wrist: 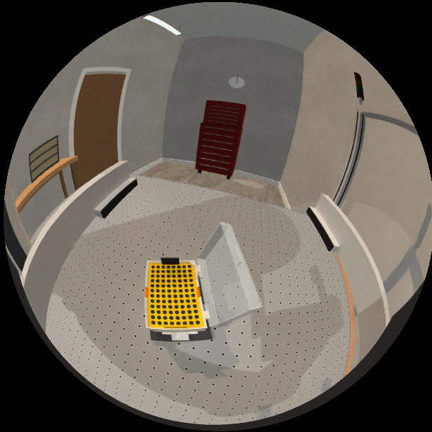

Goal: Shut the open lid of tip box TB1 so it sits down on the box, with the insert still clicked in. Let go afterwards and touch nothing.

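Observation:
The tip box TB1 (pixel 179 330) stands on the perforated table in the lower middle of the wrist view. Its yellow insert (pixel 174 295) with rows of dark holes lies level inside the rim, with an orange clip at its left and right sides. The clear lid (pixel 231 280) stands open, tilted up and out from the hinges on the box's right side. My gripper (pixel 227 182) is open and empty, its two fingers wide apart at the left and right of the view. The fingers are apart from the box and the lid. No label is readable on the box.
The perforated table top (pixel 115 345) spreads around the box and carries shadows. An orange edge strip (pixel 352 320) runs along the right. Beyond the table are a red cabinet (pixel 219 145), a brown door (pixel 98 125) and walls.

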